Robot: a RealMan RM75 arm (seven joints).
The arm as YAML. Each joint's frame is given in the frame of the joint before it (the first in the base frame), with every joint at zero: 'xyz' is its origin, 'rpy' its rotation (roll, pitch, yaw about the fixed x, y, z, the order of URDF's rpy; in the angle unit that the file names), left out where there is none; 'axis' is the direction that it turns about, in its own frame. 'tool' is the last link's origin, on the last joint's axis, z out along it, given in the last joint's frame.
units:
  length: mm
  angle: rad
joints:
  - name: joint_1
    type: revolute
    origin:
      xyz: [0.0, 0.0, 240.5]
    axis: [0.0, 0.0, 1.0]
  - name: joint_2
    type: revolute
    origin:
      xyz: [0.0, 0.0, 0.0]
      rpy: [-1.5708, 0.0, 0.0]
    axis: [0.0, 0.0, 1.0]
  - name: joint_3
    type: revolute
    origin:
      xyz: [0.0, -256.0, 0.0]
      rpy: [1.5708, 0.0, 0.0]
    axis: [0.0, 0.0, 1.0]
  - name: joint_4
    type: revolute
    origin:
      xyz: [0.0, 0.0, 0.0]
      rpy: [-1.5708, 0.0, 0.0]
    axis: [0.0, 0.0, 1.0]
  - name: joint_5
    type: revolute
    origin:
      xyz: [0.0, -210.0, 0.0]
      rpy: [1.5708, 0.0, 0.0]
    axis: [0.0, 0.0, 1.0]
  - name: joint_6
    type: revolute
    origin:
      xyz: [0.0, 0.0, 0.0]
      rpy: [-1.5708, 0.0, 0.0]
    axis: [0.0, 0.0, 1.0]
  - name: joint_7
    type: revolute
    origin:
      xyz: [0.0, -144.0, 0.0]
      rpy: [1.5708, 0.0, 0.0]
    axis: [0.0, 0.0, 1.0]
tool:
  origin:
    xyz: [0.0, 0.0, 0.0]
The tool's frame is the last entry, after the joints.
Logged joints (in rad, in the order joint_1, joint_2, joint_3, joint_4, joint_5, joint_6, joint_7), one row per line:
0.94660, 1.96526, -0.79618, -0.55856, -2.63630, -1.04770, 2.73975
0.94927, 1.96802, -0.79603, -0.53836, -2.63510, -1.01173, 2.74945
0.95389, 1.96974, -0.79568, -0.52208, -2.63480, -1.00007, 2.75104
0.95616, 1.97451, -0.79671, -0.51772, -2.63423, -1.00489, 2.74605
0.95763, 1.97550, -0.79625, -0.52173, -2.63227, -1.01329, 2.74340
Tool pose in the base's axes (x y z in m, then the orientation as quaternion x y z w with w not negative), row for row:
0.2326, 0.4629, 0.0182, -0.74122, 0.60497, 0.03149, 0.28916
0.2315, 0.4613, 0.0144, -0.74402, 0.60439, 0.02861, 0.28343
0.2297, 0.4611, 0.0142, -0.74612, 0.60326, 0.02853, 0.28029
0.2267, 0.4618, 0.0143, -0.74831, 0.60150, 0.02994, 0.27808
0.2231, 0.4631, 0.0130, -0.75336, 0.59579, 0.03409, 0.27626
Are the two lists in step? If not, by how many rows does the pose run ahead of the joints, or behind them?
The pose runs 2 rows ahead of the joints: the pose in row i belongs to the joints in row i + 2.
